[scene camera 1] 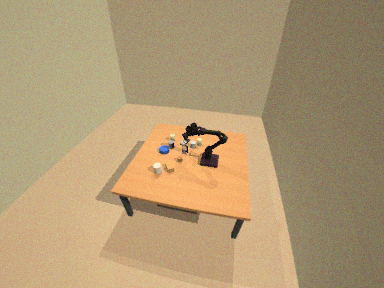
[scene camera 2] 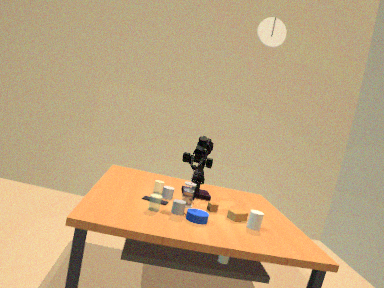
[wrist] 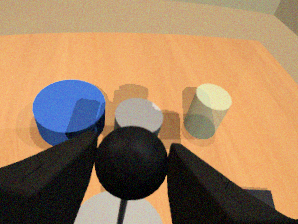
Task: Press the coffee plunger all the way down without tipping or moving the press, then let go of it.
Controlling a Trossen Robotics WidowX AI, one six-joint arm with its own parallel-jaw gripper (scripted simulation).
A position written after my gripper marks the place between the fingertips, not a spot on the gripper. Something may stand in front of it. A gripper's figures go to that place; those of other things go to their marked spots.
My gripper [wrist: 133,147]: 0.10 m from the lens. A pale green cylinder [wrist: 210,103] is 0.39 m from the lens.
